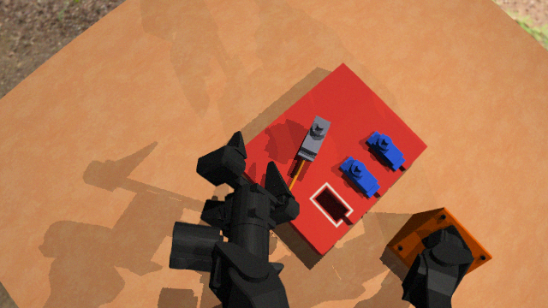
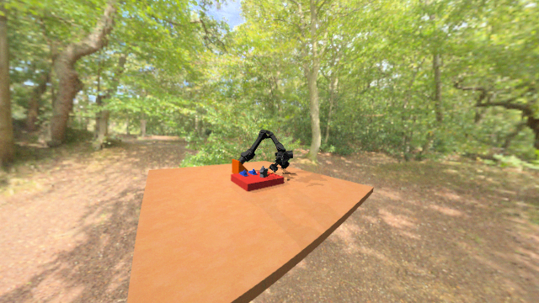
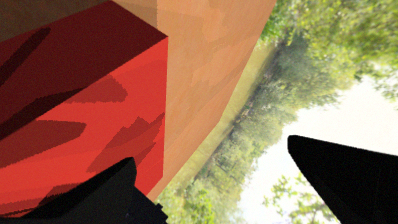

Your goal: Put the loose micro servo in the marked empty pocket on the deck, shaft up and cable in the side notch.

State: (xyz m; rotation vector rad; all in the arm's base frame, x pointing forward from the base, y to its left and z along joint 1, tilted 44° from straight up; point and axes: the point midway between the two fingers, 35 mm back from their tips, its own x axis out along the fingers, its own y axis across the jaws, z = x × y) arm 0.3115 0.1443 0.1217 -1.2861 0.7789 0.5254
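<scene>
The red deck lies 40 mm behind my gripper tip, 120 mm to the right of it and 80 mm below it.
</scene>
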